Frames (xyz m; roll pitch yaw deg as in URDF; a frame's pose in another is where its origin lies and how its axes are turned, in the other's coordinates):
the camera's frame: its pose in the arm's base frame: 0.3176 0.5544 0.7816 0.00 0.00 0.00
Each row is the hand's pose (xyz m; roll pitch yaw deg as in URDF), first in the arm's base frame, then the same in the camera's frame.
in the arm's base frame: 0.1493 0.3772 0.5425 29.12 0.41 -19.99
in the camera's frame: -0.1683 -0.1772 -0.2391 29.12 0.41 -19.99
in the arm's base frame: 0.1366 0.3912 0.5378 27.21 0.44 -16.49
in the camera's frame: -0.1810 -0.1632 -0.2438 27.21 0.44 -16.49
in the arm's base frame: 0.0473 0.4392 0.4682 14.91 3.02 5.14
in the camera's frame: -0.2703 -0.1152 -0.3134 14.91 3.02 5.14
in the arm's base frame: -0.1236 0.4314 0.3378 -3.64 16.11 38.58
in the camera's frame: -0.4412 -0.1230 -0.4438 -3.64 16.11 38.58
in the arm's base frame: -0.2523 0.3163 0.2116 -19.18 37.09 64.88
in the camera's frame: -0.5699 -0.2381 -0.5700 -19.18 37.09 64.88
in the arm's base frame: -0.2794 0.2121 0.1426 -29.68 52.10 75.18
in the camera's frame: -0.5970 -0.3423 -0.6390 -29.68 52.10 75.18
